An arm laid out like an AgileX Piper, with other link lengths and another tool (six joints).
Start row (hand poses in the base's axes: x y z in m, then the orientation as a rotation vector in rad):
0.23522 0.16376 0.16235 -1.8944 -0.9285 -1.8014
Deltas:
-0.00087 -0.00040 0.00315 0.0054 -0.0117 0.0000
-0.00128 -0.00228 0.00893 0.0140 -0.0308 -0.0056
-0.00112 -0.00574 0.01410 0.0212 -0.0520 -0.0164
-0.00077 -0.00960 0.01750 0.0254 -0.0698 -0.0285
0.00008 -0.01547 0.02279 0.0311 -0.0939 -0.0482
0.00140 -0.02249 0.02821 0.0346 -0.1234 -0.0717
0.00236 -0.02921 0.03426 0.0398 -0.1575 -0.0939
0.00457 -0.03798 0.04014 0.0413 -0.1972 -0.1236
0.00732 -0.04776 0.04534 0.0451 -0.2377 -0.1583
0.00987 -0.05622 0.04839 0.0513 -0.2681 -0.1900
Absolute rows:
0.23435 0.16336 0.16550 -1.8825 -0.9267 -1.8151
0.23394 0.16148 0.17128 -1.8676 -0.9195 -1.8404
0.23410 0.15802 0.17645 -1.8557 -0.9102 -1.8708
0.23445 0.15416 0.17985 -1.8490 -0.9019 -1.8978
0.23530 0.14829 0.18514 -1.8421 -0.8877 -1.9362
0.23662 0.14127 0.19056 -1.8347 -0.8741 -1.9825
0.23758 0.13455 0.19661 -1.8208 -0.8607 -2.0332
0.23979 0.12578 0.20249 -1.8093 -0.8463 -2.0940
0.24254 0.11600 0.20769 -1.7982 -0.8245 -2.1588
0.24509 0.10754 0.21074 -1.7909 -0.7988 -2.2109

